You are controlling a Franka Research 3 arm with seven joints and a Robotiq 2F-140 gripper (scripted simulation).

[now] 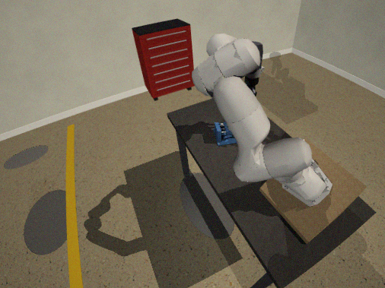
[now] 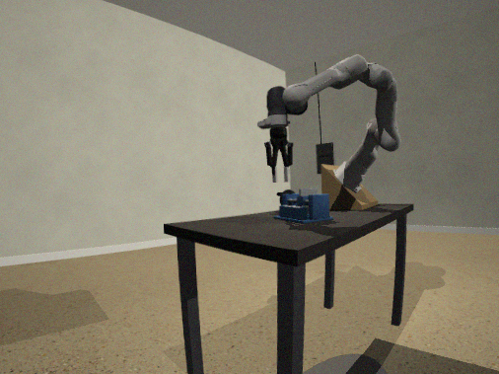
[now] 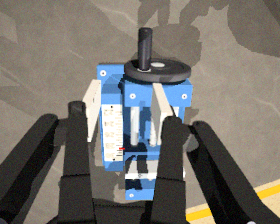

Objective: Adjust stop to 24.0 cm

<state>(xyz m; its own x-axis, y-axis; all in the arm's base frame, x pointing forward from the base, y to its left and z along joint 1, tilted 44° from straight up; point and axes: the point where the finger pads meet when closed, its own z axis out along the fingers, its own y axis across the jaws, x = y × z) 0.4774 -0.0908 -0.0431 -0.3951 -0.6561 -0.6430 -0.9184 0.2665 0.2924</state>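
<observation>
Right now my hand is 8 cm above the handwheel grip, 3 cm to the left of it and 3 cm past it.
</observation>
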